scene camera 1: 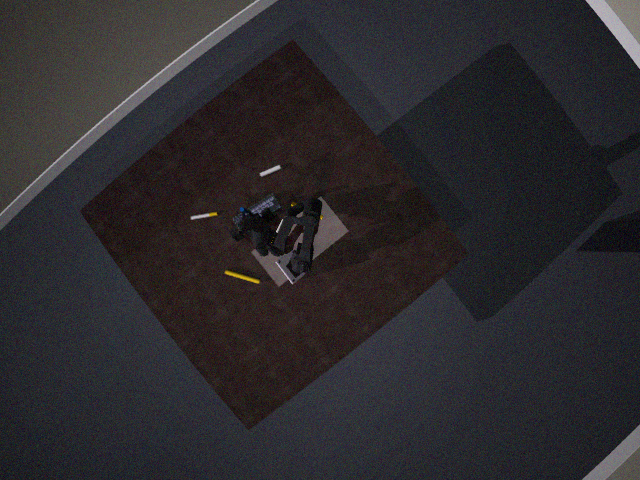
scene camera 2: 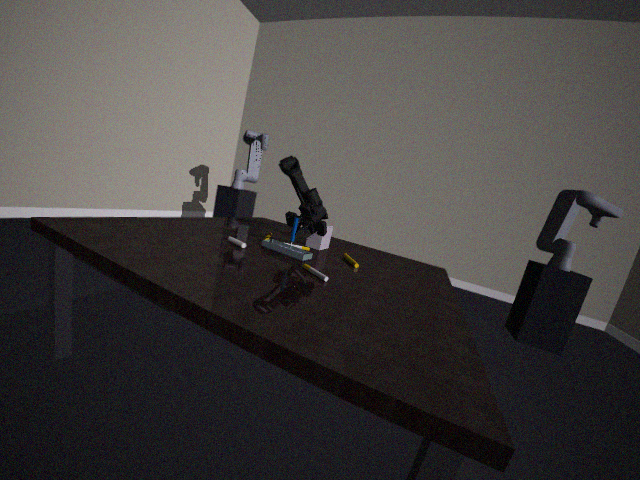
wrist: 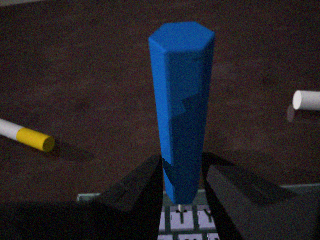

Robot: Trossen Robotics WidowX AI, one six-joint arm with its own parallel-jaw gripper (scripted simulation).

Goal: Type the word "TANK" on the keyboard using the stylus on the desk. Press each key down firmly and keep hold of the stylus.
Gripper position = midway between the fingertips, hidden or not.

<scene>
I see my gripper [scene camera 2: 293,233] and a blue stylus [wrist: 181,53].
My gripper also shows in the wrist view [wrist: 181,162].
</scene>
